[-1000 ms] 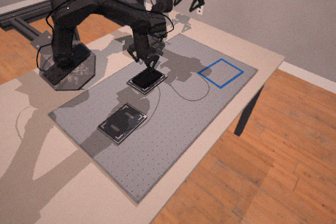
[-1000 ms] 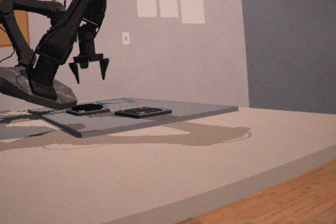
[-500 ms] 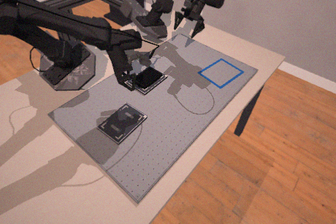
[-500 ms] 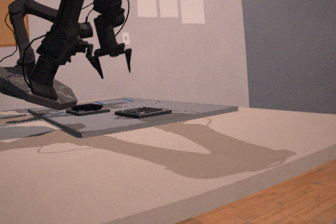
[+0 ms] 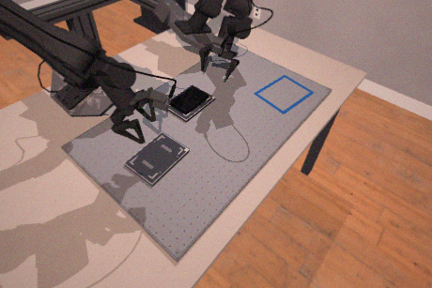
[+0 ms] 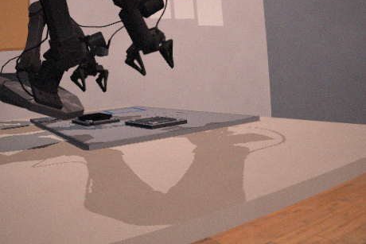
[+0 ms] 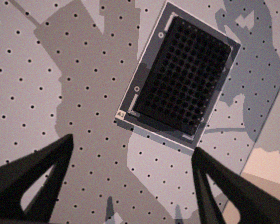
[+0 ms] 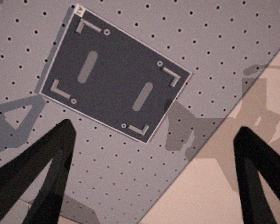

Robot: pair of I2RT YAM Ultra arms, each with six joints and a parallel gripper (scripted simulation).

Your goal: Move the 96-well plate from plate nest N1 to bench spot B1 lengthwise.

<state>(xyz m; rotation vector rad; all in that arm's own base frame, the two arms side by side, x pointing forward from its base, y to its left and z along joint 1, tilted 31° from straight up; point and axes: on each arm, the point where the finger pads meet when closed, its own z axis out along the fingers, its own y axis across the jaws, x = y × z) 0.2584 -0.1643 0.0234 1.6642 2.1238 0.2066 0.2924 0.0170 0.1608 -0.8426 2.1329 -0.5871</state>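
Right now the black 96-well plate is 40 mm behind my left hand, 90 mm to the right of it and 90 mm below it. The rest, counted from my left hand: dark nest 60 mm ahead, 350 mm to the right, 110 mm below.
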